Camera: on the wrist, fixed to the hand. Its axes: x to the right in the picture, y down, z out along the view.
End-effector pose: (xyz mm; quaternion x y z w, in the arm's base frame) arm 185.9 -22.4 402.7 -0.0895 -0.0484 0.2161 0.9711
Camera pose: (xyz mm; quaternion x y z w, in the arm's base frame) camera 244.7 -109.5 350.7 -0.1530 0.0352 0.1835 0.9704
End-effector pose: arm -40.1 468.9 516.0 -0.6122 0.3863 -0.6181 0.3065
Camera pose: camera -103.8 512.3 604.3 -0.5700 0.4290 -0.6632 0.2262
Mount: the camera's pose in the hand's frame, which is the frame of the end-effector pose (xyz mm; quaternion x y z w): 12.9 -91.6 -72.0 -0.0452 0.0978 -0.0210 0.9940
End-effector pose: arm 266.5 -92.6 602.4 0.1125 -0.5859 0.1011 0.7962
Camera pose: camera 362.6 -158.2 588.4 0.0782 -0.5067 0.0683 0.8559
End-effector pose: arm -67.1 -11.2 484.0 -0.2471 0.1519 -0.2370 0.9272
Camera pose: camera -118.3 -115.8 470.6 -0.2675 0.2472 -0.2723 0.8906
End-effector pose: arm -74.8 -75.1 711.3 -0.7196 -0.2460 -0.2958 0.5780
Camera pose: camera -139.7 -126.0 794.6 -0.7073 -0.1897 -0.3877 0.5599
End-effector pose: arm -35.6 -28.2 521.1 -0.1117 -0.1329 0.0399 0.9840
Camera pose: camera 0.7 -130.9 477.8 -0.1566 -0.0400 0.0021 0.9868
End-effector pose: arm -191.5 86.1 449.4 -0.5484 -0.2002 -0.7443 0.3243
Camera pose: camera -307.7 100.6 444.0 -0.4828 -0.1452 -0.8093 0.3015
